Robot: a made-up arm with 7 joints.
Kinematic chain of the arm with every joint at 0, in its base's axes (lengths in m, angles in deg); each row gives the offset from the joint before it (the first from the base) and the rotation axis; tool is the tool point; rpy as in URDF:
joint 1: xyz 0 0 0.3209 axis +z
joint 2: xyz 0 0 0 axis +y
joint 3: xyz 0 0 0.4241 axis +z
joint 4: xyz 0.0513 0 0 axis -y
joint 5: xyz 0.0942 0 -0.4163 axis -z
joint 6: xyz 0 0 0 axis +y
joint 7: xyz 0.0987 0 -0.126 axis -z
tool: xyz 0 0 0 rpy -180 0 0
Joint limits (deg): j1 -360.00..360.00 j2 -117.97..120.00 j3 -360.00..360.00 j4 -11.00..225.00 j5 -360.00..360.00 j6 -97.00..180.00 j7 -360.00..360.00
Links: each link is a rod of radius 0.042 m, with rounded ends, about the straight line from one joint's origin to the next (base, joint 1, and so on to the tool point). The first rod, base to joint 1, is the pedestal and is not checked.
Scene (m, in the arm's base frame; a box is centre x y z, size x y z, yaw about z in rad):
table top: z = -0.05
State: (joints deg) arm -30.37 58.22 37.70 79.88 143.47 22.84 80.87
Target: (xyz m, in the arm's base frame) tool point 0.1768 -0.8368 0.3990
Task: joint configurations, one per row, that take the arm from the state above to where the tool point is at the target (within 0.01 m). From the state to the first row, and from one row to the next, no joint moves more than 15 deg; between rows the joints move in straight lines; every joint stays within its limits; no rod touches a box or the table.
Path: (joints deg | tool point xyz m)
1: -42.59 53.99 29.31 85.88 142.74 23.06 80.87 | 0.6980 -0.2557 0.1311
2: -54.81 49.75 20.92 91.88 142.02 23.28 80.87 | 0.6027 -0.5114 0.1982
3: -67.03 45.52 12.54 97.88 141.29 23.50 80.87 | 0.4201 -0.7156 0.2888
4: -79.25 41.29 4.15 103.89 140.57 23.72 80.87 | 0.1768 -0.8368 0.3990

